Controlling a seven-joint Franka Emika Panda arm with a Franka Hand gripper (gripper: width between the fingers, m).
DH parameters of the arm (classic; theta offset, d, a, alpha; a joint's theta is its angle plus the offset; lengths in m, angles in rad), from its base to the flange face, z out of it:
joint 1: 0 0.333 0 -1.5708
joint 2: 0 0 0 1.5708
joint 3: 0 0.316 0.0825 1.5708
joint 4: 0 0 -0.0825 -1.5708
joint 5: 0 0.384 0 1.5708
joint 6: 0 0 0.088 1.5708
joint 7: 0 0.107 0 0
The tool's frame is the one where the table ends.
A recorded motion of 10 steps. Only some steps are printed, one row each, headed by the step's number.
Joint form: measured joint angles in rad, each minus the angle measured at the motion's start. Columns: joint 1, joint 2, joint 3, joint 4, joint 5, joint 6, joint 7.
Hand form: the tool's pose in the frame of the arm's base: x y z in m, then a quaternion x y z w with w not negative. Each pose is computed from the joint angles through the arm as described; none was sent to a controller.
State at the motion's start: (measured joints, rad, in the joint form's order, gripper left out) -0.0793 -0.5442 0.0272 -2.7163 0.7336 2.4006 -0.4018
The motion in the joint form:
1: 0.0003 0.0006 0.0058 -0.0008 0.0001 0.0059 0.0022
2: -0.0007 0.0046 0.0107 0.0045 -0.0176 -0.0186 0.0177
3: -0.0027 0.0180 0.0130 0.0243 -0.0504 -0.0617 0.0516
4: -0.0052 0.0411 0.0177 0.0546 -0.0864 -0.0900 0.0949
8: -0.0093 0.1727 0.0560 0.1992 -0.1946 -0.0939 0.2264
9: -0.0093 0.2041 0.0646 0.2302 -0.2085 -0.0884 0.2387
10: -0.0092 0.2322 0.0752 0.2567 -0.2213 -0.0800 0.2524
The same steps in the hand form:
1: 0.3814 -0.0136 0.4138 -0.95616 0.07053 -0.16609 0.23064
2: 0.3814 -0.0101 0.4127 -0.95876 0.06683 -0.15293 0.23005
3: 0.3841 -0.0065 0.4131 -0.96223 0.06581 -0.13124 0.22924
4: 0.3909 -0.0040 0.4158 -0.96539 0.06979 -0.11482 0.22352
8: 0.4351 0.0085 0.4279 -0.97388 0.08154 -0.09738 0.18823
9: 0.4455 0.0118 0.4290 -0.97503 0.07950 -0.09737 0.18306
10: 0.4548 0.0161 0.4295 -0.97605 0.07786 -0.09800 0.17794

